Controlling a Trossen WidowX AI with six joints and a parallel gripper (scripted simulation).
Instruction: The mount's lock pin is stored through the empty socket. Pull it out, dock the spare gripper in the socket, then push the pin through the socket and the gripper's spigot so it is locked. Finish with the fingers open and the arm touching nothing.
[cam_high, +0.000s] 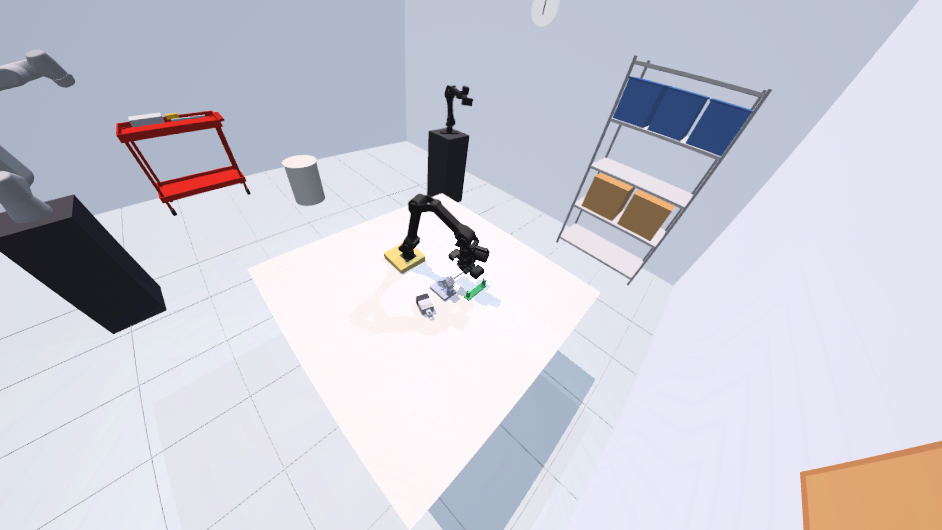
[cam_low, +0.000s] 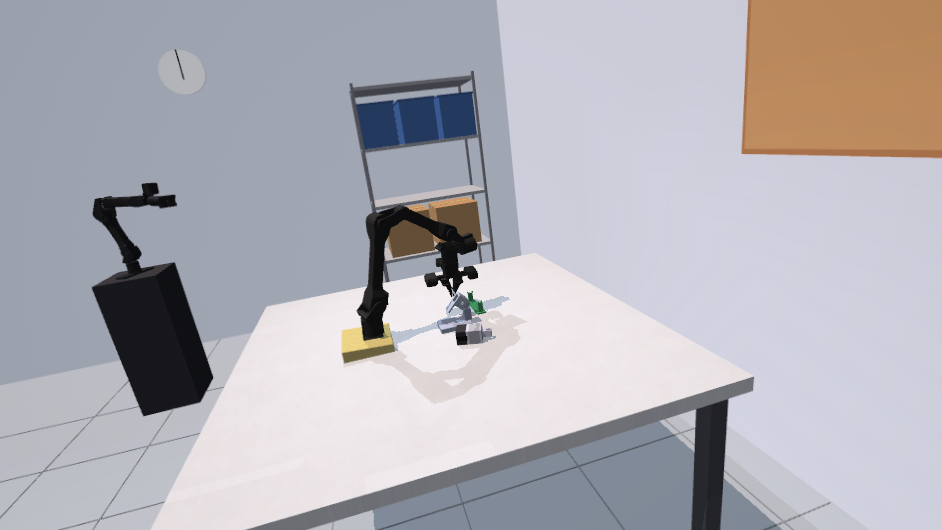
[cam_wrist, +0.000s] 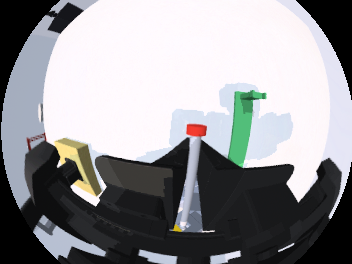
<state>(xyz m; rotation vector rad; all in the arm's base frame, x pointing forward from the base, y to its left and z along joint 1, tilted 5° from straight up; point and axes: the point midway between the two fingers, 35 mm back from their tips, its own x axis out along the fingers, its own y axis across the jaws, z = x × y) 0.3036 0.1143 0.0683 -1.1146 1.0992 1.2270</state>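
Right now the green cradle is 80 mm ahead of my gripper tip, 10 mm to the right of it and 40 mm below it. The rest, counted from my gripper tip: grey mount: 10 mm behind, 120 mm to the right, 10 mm below; then spare gripper: 260 mm to the right, 40 mm below.
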